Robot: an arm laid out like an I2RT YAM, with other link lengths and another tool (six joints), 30 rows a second.
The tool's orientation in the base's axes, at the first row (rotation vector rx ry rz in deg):
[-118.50 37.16 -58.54]
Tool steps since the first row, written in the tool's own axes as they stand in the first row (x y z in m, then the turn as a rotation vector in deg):
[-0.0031 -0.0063 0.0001 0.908 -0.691 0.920]
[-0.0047 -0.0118 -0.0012 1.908 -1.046 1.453]
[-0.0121 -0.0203 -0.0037 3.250 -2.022 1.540]
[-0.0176 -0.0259 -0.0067 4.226 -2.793 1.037]
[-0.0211 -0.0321 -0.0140 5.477 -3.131 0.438]
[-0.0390 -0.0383 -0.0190 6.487 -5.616 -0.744]
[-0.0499 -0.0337 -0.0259 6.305 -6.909 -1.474]
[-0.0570 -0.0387 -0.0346 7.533 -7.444 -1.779]
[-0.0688 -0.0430 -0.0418 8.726 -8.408 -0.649]
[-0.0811 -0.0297 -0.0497 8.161 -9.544 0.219]
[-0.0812 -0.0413 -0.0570 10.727 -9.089 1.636]
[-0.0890 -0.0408 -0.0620 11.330 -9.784 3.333]
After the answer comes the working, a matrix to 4 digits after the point.
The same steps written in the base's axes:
[-0.0009 0.0060 0.0035 1.343 0.144 0.570]
[-0.0022 0.0100 0.0076 2.380 -0.130 1.080]
[-0.0074 0.0193 0.0120 3.313 -0.435 2.421]
[-0.0123 0.0254 0.0152 3.533 -0.838 3.681]
[-0.0195 0.0288 0.0215 3.777 -1.732 4.767]
[-0.0329 0.0430 0.0203 3.657 -1.378 7.675]
[-0.0452 0.0452 0.0146 3.106 -0.747 8.914]
[-0.0557 0.0498 0.0190 3.602 -1.392 10.021]
[-0.0677 0.0578 0.0200 5.308 -1.200 10.847]
[-0.0826 0.0552 0.0073 5.838 0.218 11.118]
[-0.0873 0.0595 0.0194 8.380 -1.295 11.333]
[-0.0958 0.0627 0.0176 10.192 -0.638 11.442]

The tool's axes in the first row as the columns of a matrix, in the base's axes (rounded; the answer above uses it unrounded):
[0.5575 -0.1161 0.8220]
[-0.6944 -0.6078 0.3852]
[0.4549 -0.7856 -0.4195]

